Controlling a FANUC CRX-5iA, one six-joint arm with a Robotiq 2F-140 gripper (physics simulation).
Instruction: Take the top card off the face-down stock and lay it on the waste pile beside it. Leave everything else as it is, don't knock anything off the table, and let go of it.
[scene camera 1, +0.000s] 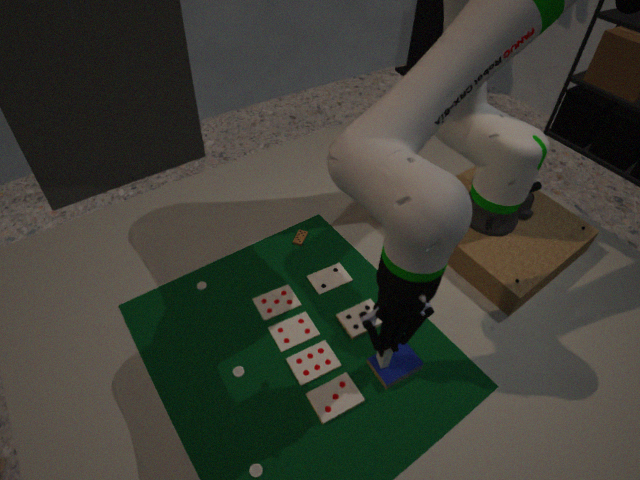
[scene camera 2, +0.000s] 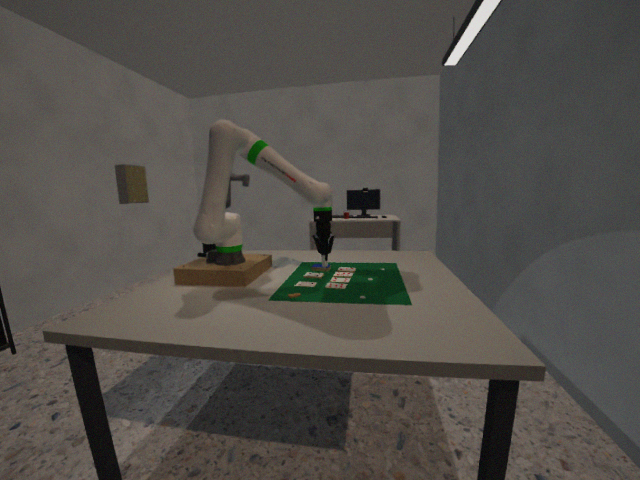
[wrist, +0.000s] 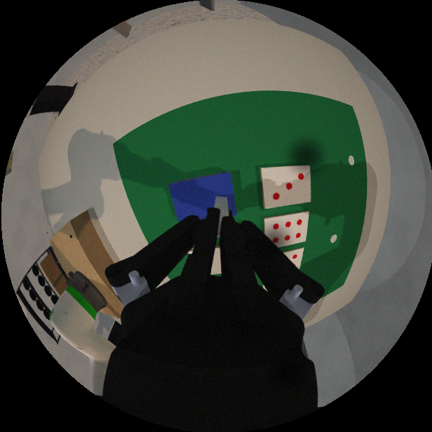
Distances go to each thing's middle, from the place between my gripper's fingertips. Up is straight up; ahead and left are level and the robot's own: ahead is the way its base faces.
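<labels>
Green mat (scene camera 1: 190, 340): my hand 3 cm above it, 13 cm short of it, 11 cm to the left of it.
</labels>
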